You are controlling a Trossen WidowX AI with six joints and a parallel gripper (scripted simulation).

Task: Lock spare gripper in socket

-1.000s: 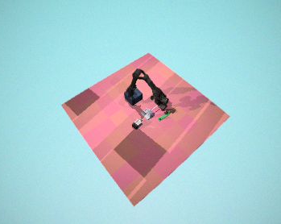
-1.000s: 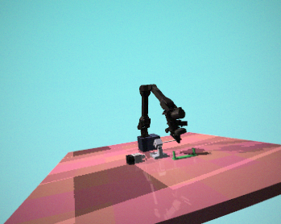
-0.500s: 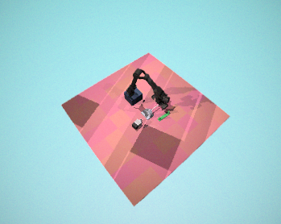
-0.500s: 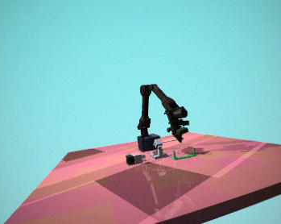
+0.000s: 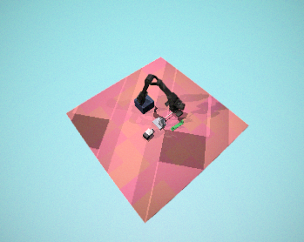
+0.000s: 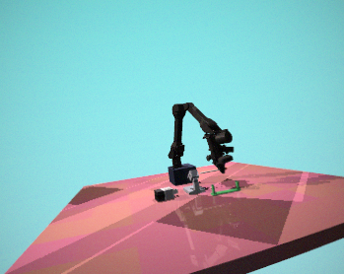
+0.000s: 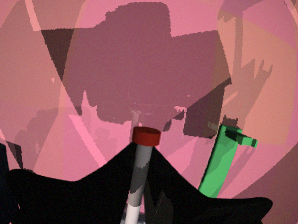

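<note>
Right now my gripper tip is 90 mm short of the green rest, 70 mm to the left of it and 40 mm above it. From my gripper tip the other things lie so: spare gripper (50 mm behind, 310 mm to the right, 40 mm below); grey mount (30 mm behind, 160 mm to the right, 10 mm below).
</note>
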